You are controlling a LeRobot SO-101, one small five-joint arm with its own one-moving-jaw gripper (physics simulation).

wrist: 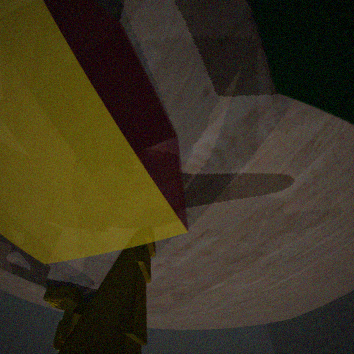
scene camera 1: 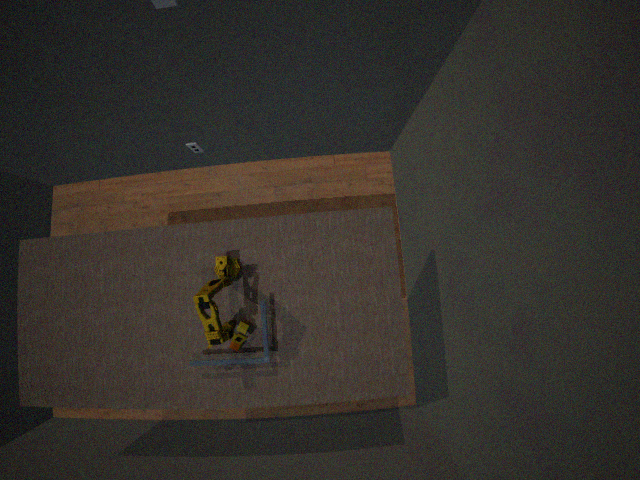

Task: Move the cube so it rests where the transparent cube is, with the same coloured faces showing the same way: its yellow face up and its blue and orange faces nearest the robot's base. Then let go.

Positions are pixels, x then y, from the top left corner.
A transparent cube (wrist: pixel 97 167): 2 cm from the lens.
